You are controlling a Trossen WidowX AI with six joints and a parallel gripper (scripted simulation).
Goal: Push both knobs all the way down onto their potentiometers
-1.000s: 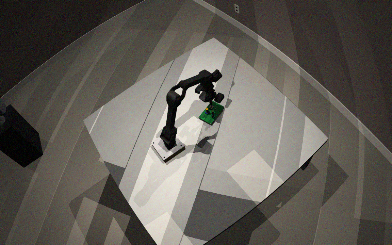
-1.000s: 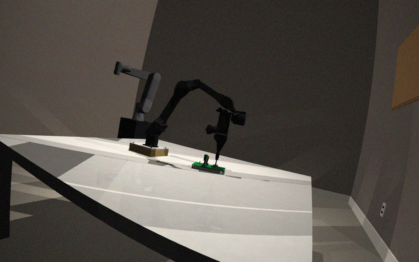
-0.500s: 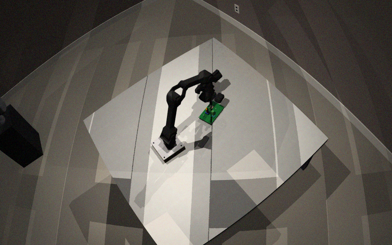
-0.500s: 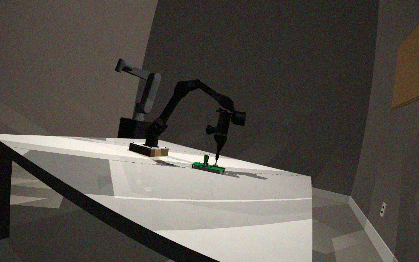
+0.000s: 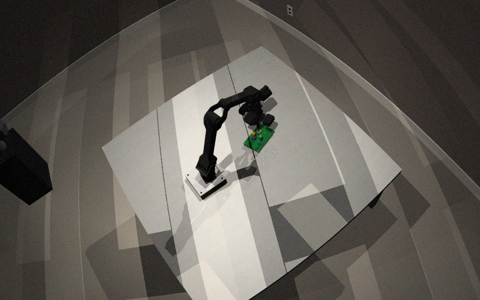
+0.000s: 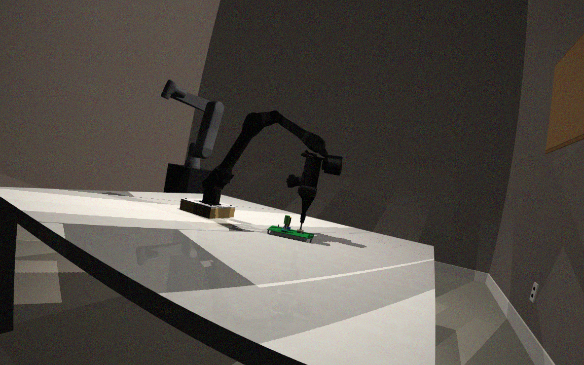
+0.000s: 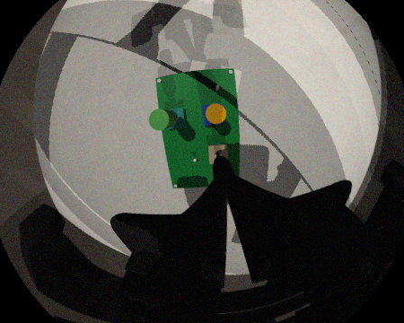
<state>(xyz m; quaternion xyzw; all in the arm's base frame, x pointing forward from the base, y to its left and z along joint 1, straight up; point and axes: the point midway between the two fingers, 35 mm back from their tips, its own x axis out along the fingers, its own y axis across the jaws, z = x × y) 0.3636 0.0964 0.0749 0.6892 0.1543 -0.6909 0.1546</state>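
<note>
My gripper tip is 2 cm above the black knob. Also, from my gripper tip: orange knob (4 cm behind, 2 cm to the right, 4 cm below).
</note>
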